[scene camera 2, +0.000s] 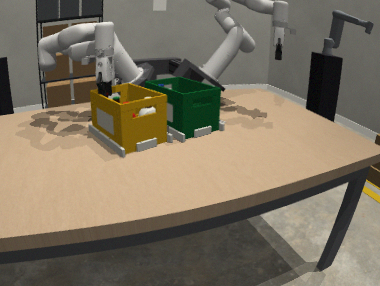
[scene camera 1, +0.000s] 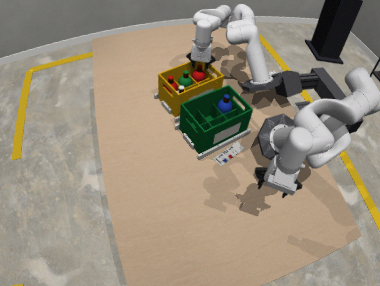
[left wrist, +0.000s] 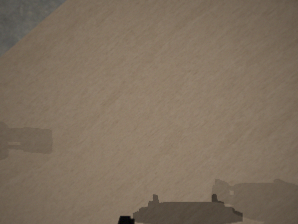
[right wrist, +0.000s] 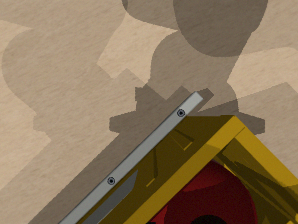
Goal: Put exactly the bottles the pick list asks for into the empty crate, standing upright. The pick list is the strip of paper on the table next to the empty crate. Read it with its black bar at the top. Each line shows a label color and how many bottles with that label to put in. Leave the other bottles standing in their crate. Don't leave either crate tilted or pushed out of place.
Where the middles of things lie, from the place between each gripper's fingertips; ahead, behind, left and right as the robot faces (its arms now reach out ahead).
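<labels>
The yellow crate (scene camera 2: 115, 120) sits 8 cm to the left of my right hand, 5 cm ahead of it and 8 cm below it. From that same right hand I find the green crate (scene camera 1: 215, 131) 31 cm to the left, 5 cm behind and 8 cm below.
Measured from my left hand, the green crate is 480 mm to the right, 110 mm ahead and 220 mm below. The yellow crate is 710 mm to the right of my left hand and 210 mm ahead of it, and it too is 220 mm below it.
</labels>
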